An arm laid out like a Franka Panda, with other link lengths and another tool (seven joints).
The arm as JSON. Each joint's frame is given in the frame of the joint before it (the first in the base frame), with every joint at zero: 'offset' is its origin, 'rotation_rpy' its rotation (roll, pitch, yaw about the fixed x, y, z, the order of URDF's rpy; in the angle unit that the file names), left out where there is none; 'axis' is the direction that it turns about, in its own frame. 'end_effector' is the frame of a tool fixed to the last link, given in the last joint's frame.
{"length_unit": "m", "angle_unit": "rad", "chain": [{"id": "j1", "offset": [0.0, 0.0, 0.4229], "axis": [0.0, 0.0, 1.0]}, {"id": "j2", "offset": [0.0, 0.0, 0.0], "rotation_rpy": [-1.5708, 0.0, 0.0], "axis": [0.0, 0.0, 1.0]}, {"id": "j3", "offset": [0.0, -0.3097, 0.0], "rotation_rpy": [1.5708, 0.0, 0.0], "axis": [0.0, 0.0, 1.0]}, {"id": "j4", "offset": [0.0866, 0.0, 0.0], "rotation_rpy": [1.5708, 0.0, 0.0], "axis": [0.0, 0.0, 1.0]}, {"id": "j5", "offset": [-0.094, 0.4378, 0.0], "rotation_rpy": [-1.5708, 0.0, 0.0], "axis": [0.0, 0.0, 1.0]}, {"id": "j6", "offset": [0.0, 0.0, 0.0], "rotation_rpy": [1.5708, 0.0, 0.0], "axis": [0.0, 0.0, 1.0]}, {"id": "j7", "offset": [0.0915, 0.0, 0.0], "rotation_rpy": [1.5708, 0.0, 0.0], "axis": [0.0, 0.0, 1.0]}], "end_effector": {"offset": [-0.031, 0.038, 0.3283], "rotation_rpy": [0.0, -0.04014, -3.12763]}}
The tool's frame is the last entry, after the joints.
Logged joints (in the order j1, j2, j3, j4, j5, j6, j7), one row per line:
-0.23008, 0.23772, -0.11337, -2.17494, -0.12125, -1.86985, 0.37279
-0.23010, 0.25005, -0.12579, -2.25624, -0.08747, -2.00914, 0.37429
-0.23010, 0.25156, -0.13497, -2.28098, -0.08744, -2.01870, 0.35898
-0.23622, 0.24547, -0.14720, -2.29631, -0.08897, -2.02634, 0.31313
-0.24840, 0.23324, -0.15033, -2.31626, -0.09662, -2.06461, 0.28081
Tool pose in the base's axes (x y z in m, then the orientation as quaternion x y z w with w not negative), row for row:
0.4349, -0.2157, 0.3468, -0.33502, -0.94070, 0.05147, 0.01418
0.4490, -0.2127, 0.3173, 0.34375, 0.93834, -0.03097, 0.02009
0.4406, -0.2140, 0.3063, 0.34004, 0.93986, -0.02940, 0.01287
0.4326, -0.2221, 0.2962, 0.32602, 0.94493, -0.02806, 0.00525
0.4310, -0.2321, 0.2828, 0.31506, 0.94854, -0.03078, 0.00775
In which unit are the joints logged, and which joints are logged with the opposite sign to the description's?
The joints are logged in radians. Opposite sign: j2, j6.
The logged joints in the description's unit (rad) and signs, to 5 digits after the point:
-0.23008, -0.23772, -0.11337, -2.17494, -0.12125, 1.86985, 0.37279
-0.23010, -0.25005, -0.12579, -2.25624, -0.08747, 2.00914, 0.37429
-0.23010, -0.25156, -0.13497, -2.28098, -0.08744, 2.01870, 0.35898
-0.23622, -0.24547, -0.14720, -2.29631, -0.08897, 2.02634, 0.31313
-0.24840, -0.23324, -0.15033, -2.31626, -0.09662, 2.06461, 0.28081

